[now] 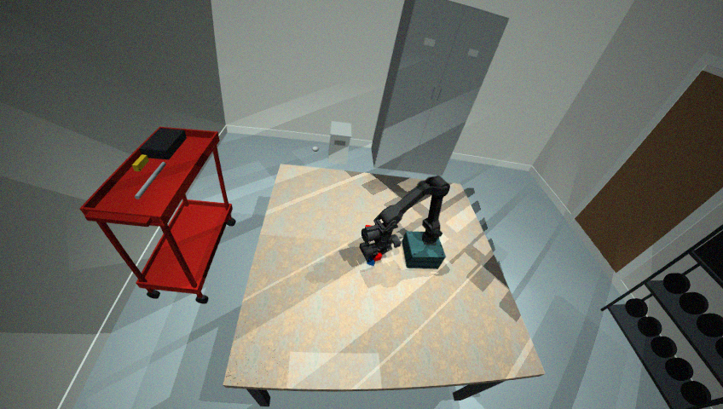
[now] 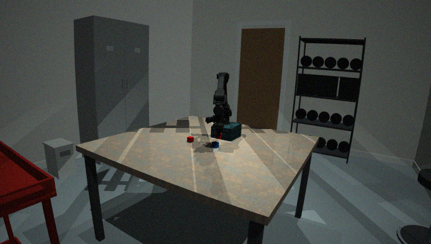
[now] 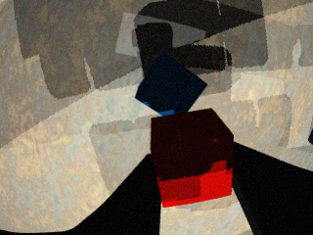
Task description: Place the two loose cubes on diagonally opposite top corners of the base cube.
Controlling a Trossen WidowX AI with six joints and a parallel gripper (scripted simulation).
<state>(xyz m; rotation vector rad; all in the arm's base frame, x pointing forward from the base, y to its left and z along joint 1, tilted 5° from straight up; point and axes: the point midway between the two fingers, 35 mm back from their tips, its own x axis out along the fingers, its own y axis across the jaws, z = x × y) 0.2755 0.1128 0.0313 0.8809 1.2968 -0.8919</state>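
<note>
The blue cube is 60 mm below my gripper tip, 20 mm to the right of it and 10 mm ahead of it. From my gripper tip the other things lie so: red cube (220 mm to the right, 60 mm below, 20 mm ahead).
</note>
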